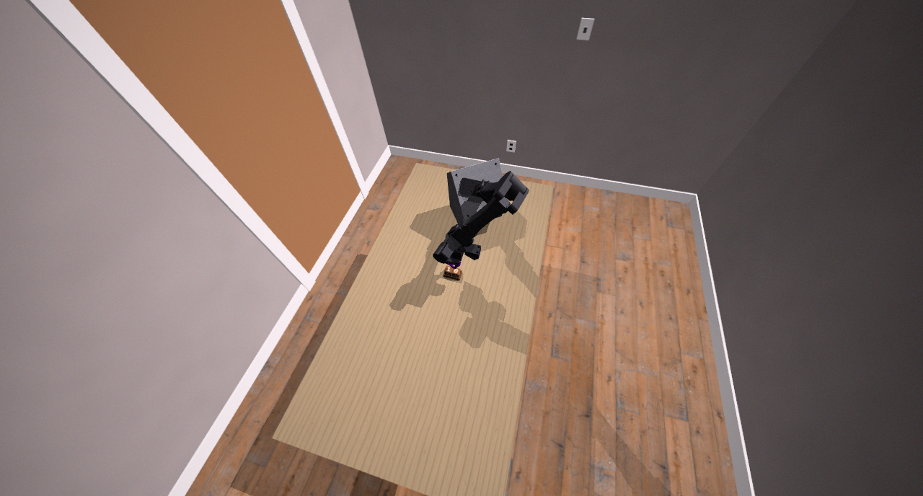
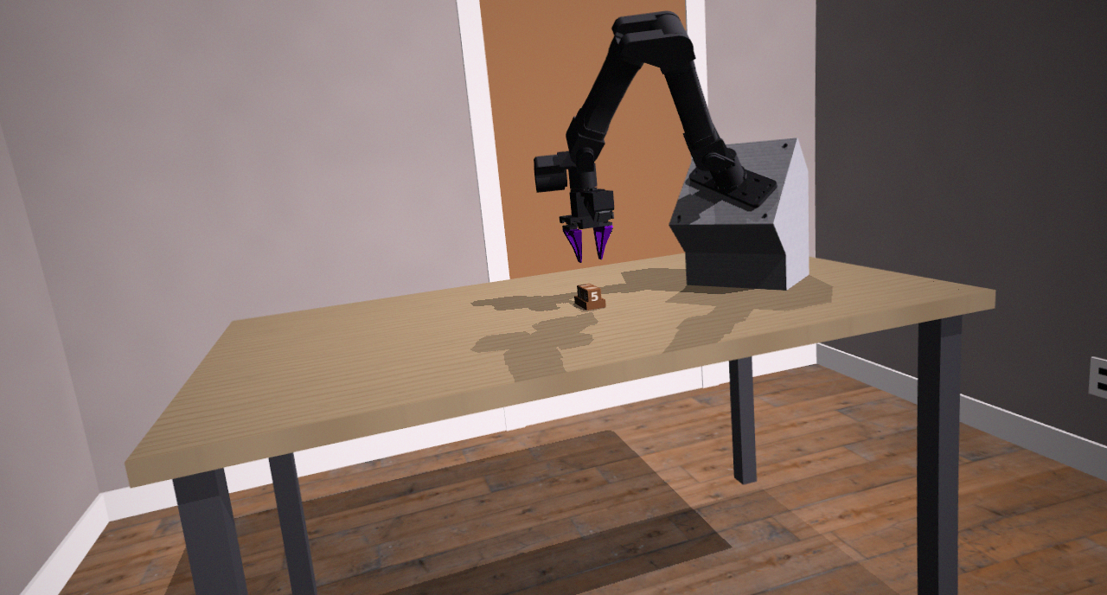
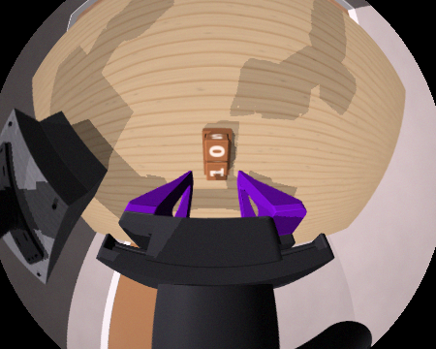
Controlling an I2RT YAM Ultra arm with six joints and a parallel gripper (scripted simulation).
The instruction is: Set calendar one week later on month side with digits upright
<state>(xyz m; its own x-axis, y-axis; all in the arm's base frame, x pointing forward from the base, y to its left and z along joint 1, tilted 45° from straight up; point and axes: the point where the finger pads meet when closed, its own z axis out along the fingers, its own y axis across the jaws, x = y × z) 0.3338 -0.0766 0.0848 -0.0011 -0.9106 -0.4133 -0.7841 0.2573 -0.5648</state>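
The brown tray lies 2 cm to the right of my hand and 10 cm below it.
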